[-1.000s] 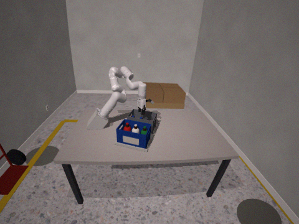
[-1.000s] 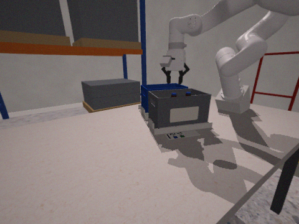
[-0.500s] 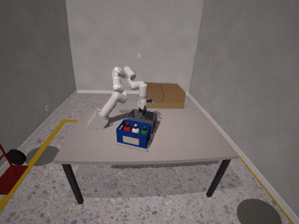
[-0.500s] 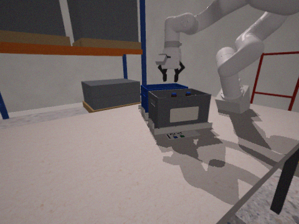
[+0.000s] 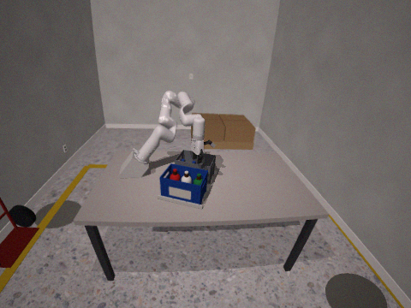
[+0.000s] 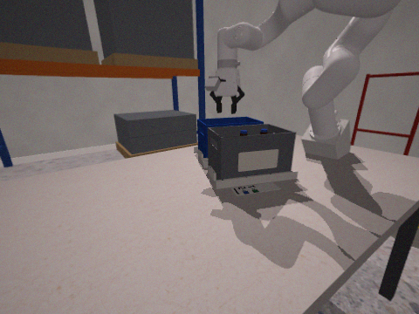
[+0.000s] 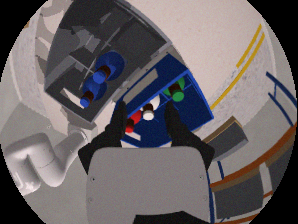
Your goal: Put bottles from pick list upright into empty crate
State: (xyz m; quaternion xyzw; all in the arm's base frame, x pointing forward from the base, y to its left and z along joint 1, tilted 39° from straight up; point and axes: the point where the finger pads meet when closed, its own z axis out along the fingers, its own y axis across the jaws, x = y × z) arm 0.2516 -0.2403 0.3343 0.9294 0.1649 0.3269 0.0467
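My hand is 70 mm to the left of the green-label bottle and 150 mm above it. The rest, counted from my hand: blue crate (90 mm behind, 80 mm to the right, 160 mm below); white-capped bottle (80 mm behind, 40 mm to the right, 150 mm below); grey crate (10 mm ahead, 130 mm to the left, 160 mm below).
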